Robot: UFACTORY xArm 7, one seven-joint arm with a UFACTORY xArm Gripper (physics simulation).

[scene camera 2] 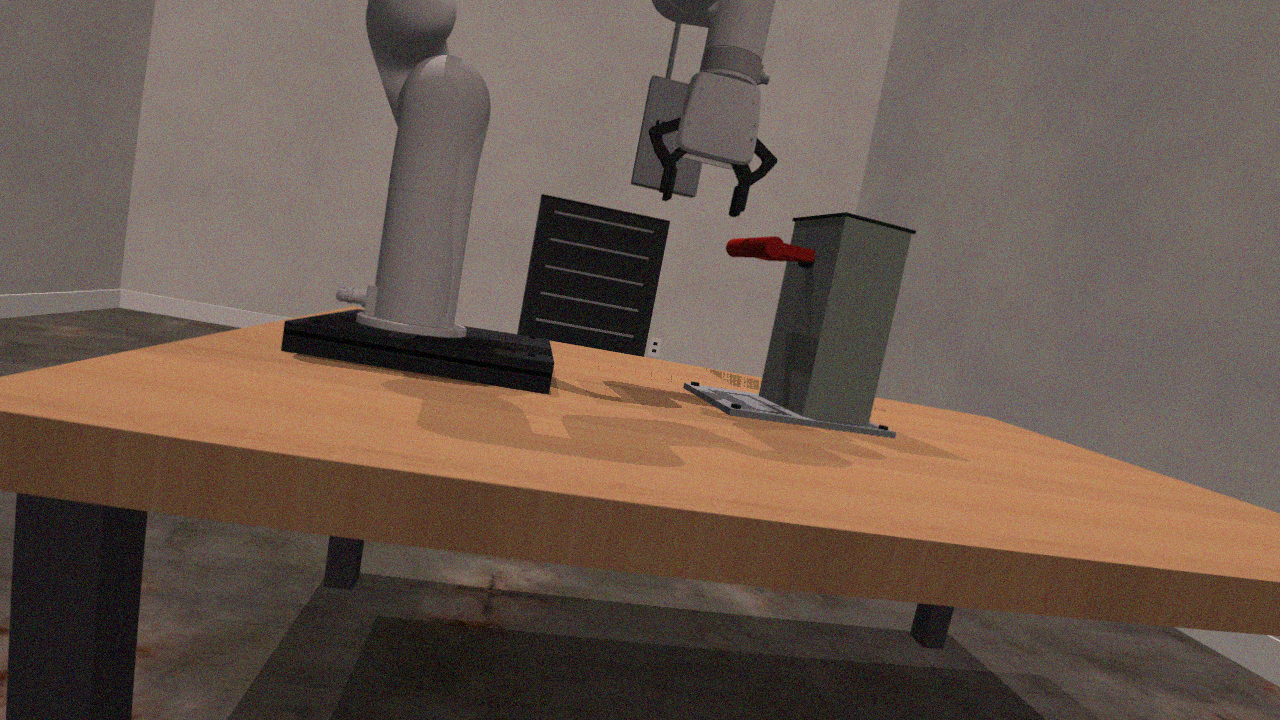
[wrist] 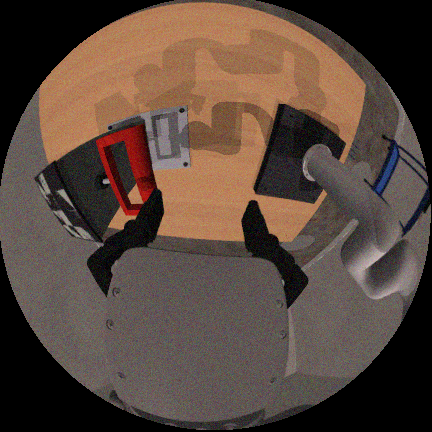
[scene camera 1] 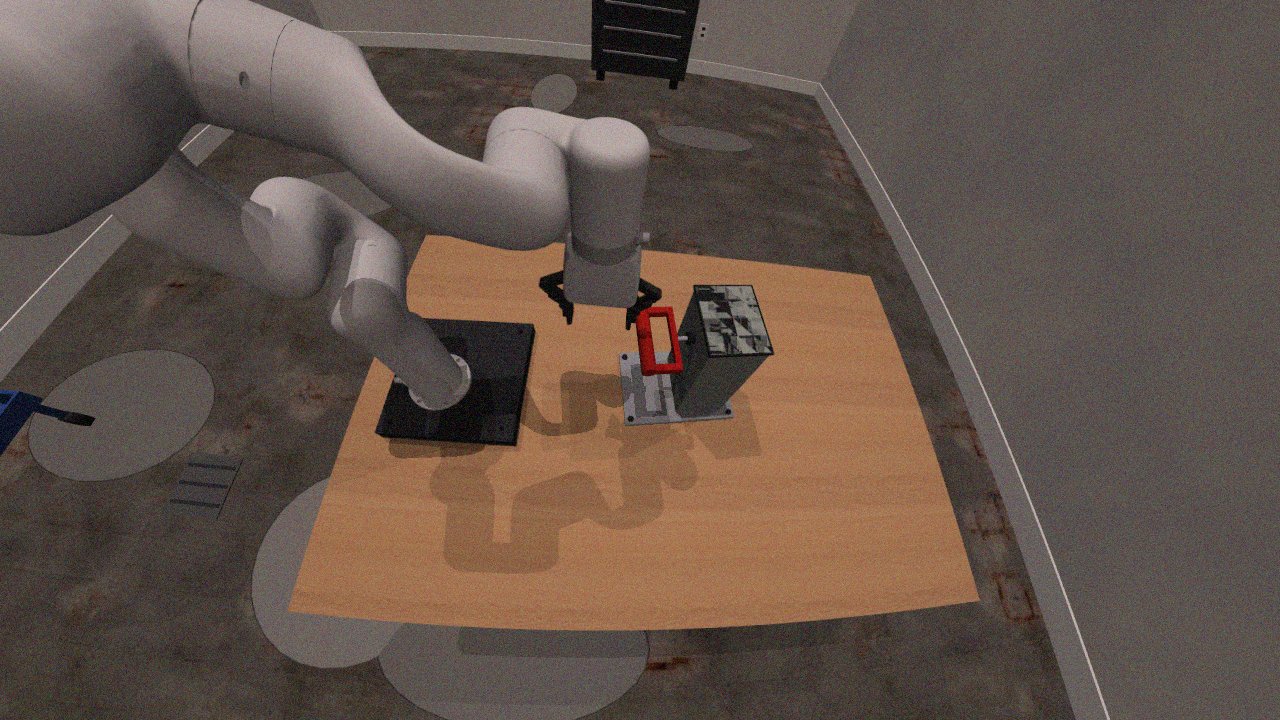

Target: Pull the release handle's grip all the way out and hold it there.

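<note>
The release handle, a red rectangular loop (scene camera 1: 644,344) (scene camera 2: 756,248) (wrist: 137,155) with a thick outer grip bar, stands out from the side of a tall grey-green box (scene camera 1: 716,380) (scene camera 2: 859,313) (wrist: 80,185). A short stretch of its pale rod (scene camera 1: 685,339) (wrist: 106,181) shows between loop and box. My gripper (scene camera 1: 599,323) (scene camera 2: 700,205) (wrist: 203,204) is wide open and empty. It hangs above the handle and mostly on its outer side, away from the box. In the wrist view one finger overlaps the loop's near end; in the scene camera 2 view that fingertip is above the red loop.
The box stands on a grey metal plate (scene camera 1: 633,394) (wrist: 180,161) bolted to the wooden table (scene camera 1: 805,519) (scene camera 2: 537,483). The arm's black base slab (scene camera 1: 501,358) (scene camera 2: 501,362) (wrist: 285,165) lies on the other side of the gripper. A dark drawer cabinet (scene camera 1: 642,40) (scene camera 2: 595,277) stands by the wall.
</note>
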